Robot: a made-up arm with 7 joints.
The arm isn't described. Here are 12 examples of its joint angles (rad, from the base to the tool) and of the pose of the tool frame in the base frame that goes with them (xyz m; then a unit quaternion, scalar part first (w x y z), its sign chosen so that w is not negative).
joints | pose
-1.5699 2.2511 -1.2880 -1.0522 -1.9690 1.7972 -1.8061 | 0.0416 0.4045 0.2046 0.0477 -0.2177 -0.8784 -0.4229
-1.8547 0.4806 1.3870 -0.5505 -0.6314 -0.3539 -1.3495 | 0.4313 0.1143 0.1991 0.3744 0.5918 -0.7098 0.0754
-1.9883 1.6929 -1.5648 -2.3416 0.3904 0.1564 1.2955 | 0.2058 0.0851 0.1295 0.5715 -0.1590 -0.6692 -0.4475
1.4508 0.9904 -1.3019 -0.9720 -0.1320 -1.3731 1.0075 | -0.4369 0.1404 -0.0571 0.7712 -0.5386 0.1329 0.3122
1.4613 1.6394 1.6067 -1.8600 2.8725 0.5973 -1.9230 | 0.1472 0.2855 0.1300 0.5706 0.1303 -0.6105 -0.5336
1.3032 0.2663 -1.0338 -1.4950 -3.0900 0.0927 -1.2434 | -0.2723 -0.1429 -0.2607 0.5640 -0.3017 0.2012 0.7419
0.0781 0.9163 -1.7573 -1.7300 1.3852 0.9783 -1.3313 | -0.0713 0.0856 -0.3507 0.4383 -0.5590 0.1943 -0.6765
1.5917 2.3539 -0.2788 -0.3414 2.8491 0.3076 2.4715 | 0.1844 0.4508 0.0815 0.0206 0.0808 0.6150 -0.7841
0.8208 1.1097 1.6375 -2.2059 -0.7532 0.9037 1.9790 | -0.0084 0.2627 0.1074 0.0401 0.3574 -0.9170 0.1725
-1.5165 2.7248 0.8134 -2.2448 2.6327 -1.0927 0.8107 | -0.2297 -0.0295 0.1511 0.1236 0.5596 0.5087 0.6425
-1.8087 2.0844 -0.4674 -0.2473 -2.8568 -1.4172 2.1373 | -0.0653 0.4465 0.2025 0.8866 0.3255 -0.1188 0.3065
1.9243 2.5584 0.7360 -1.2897 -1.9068 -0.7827 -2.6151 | 0.2615 0.2900 -0.1794 0.9240 0.3529 0.1114 -0.0964
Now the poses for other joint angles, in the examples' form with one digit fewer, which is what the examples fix.
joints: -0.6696 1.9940 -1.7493 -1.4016 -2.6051 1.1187 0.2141
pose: 0.089 0.404 -0.041 0.515 -0.492 -0.010 0.702
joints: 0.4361 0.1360 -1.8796 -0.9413 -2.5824 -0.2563 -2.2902
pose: -0.211 -0.131 -0.393 0.897 -0.335 0.267 -0.108
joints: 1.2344 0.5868 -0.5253 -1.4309 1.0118 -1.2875 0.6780
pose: -0.277 0.077 -0.295 0.615 -0.057 -0.584 0.526
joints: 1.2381 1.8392 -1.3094 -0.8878 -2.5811 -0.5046 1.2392
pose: -0.175 0.433 0.043 0.023 0.477 -0.627 0.615
